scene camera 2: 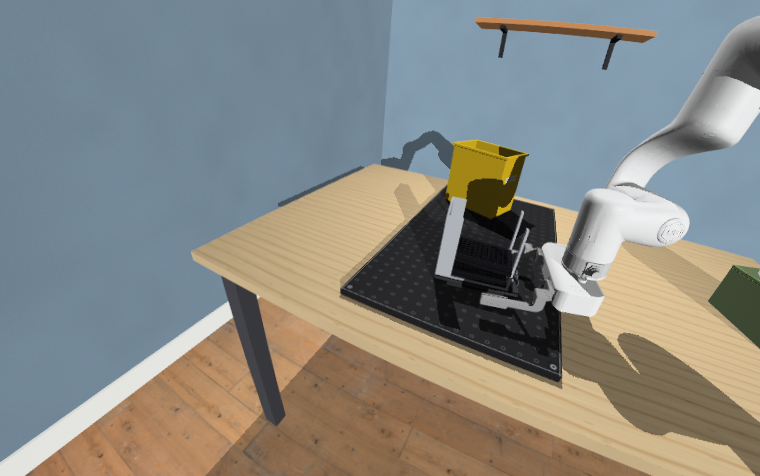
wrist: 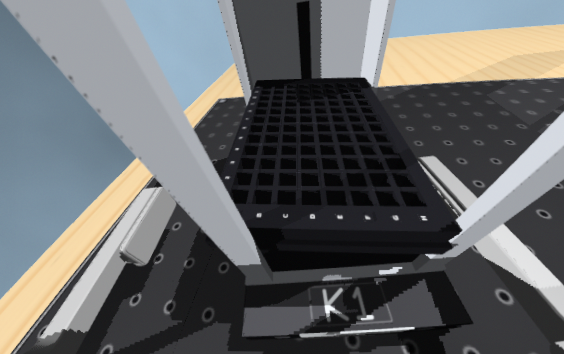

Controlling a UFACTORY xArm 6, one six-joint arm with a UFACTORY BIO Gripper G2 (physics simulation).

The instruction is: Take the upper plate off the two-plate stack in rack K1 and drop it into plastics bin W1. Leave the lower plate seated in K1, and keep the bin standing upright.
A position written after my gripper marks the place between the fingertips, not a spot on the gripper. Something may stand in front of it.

I see my gripper (scene camera 2: 480,271), a yellow bin W1 (scene camera 2: 487,175) and a rack K1 (wrist: 426,299).
My gripper also shows in the wrist view (wrist: 282,182). The wrist view does not show the yellow bin W1: it is out of frame.
